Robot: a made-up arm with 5 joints.
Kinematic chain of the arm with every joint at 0, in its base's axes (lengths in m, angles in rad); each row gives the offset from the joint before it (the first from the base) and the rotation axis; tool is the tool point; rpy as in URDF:
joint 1: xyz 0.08 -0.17 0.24 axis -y
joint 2: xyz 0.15 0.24 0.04 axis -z
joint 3: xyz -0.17 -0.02 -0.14 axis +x
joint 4: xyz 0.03 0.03 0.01 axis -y
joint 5: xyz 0.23 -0.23 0 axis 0.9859 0.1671 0.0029
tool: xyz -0.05 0.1 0.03 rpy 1.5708 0 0
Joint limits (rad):
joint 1: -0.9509..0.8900
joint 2: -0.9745..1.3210
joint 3: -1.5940..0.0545
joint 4: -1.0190..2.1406
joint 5: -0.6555..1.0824
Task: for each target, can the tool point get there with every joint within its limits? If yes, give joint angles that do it. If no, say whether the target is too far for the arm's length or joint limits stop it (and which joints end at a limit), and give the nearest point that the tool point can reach.
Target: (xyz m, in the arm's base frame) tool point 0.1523 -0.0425 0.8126
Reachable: no: joint limits stop it (at a limit: joint 1, joint 2, joint 5) | nearest point 0.1805 -0.0521 0.5373 | short by 0.277 m
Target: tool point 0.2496 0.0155 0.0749
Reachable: yes | joints -0.6501 -0.5645 -0.8242 -0.2572 0.0264
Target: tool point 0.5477 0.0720 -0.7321
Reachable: no: too far | nearest point 0.2539 0.0042 -0.1214 | short by 0.681 m
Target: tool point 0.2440 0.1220 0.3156
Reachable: yes | joints 0.3331 0.2361 -1.3523 0.6542 -0.4815
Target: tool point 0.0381 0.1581 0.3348
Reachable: yes | joints -0.0944 -0.0235 -1.0620 1.5803 0.2628
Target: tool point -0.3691 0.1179 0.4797
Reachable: no: joint limits stop it (at a limit: joint 3, joint 4, joint 5) | nearest point -0.1354 0.0986 0.3549 | short by 0.266 m
